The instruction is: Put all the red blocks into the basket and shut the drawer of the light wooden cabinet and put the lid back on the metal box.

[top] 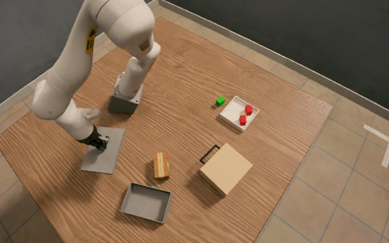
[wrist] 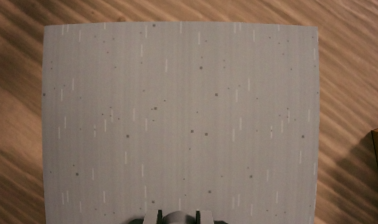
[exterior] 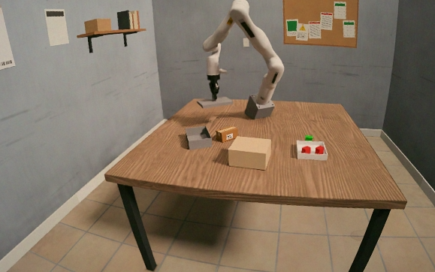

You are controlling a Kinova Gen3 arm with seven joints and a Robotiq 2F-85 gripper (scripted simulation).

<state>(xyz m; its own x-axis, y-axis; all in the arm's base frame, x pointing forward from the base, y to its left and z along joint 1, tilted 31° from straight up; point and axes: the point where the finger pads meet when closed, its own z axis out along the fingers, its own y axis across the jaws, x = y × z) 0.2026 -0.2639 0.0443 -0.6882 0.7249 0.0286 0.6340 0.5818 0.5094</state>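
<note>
The grey metal box is 25 cm ahead of my hand, 16 cm below it and 3 cm to the left of it. The rest, counted from my hand: grey lid (3 cm below); then blue block (18 cm ahead, 17 cm below, 14 cm to the left); then brown cardboard box (16 cm to the left, 16 cm ahead, 15 cm below).
</note>
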